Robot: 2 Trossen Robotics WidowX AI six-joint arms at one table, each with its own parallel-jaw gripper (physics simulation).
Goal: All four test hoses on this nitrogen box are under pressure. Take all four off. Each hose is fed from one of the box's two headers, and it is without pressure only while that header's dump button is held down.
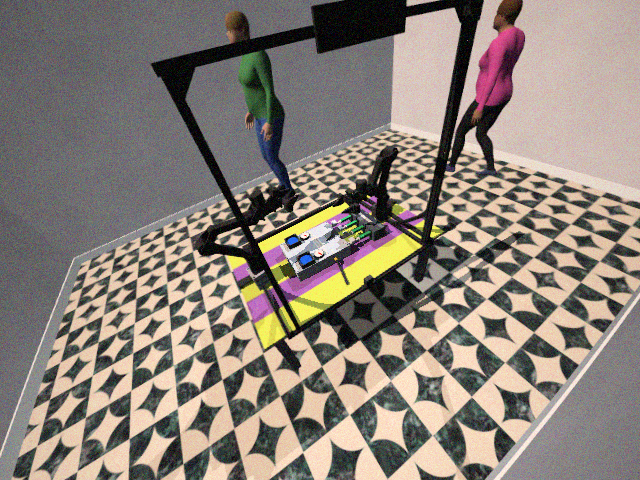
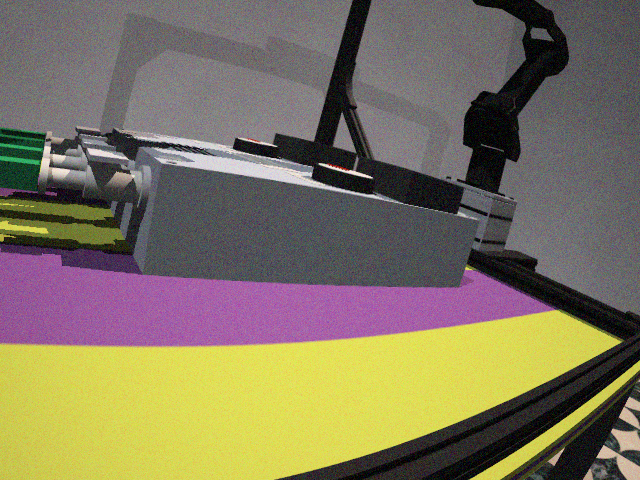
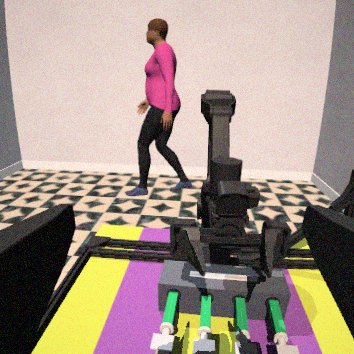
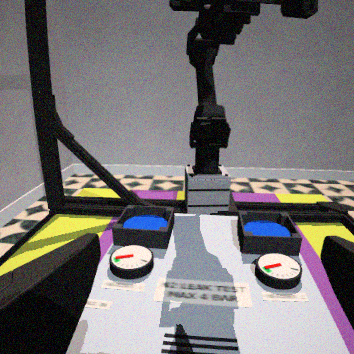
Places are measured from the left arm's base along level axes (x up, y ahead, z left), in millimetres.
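Pixels of known places: left gripper, fingertip midpoint: (image 1: pixel 294 192) (image 3: pixel 190 216); right gripper, fingertip midpoint: (image 1: pixel 336 209) (image 3: pixel 236 274) (image 4: pixel 212 246); left arm's base, origin of the base link: (image 1: pixel 257 269) (image 2: pixel 481 189) (image 4: pixel 206 170); right arm's base, origin of the base link: (image 1: pixel 381 205).
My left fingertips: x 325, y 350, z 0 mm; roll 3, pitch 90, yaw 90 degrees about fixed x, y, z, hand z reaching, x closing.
Ahead of a thing's pixels: the offset from my left fingertips to its middle. "spot": to the spot under its first point. Level surfaces: height alone.
The nitrogen box (image 1: pixel 318 240) (image 2: pixel 310 237) (image 4: pixel 280 325) is pale grey, with two blue dump buttons (image 1: pixel 292 240) (image 1: pixel 306 259) (image 4: pixel 146 223) (image 4: pixel 267 229) in black surrounds. Beside them are two round gauges (image 4: pixel 131 260) (image 4: pixel 278 269) with red needles. Four green hoses (image 3: pixel 171 307) (image 3: pixel 205 312) (image 3: pixel 241 314) (image 3: pixel 276 317) run in a row between the box's fittings and a dark grey block {spot: dx -390, dy +347, dz -113 mm} (image 3: pixel 225 301). My left gripper (image 1: pixel 289 200) is open and empty, raised above the button end. My right gripper (image 1: pixel 355 198) (image 3: pixel 236 274) (image 4: pixel 212 246) is open and empty, near the hose end.
The striped yellow and purple table {dx -437 mm} (image 1: pixel 330 297) (image 2: pixel 258 392) has a black frame with tall posts (image 1: pixel 206 149) (image 4: pixel 40 100). A thin dark rod {spot: dx -424, dy +23, dz -287 mm} (image 1: pixel 342 271) with an orange end shows in front of the box. Two people (image 1: pixel 261 87) (image 1: pixel 498 67) (image 3: pixel 162 80) stand beyond the table.
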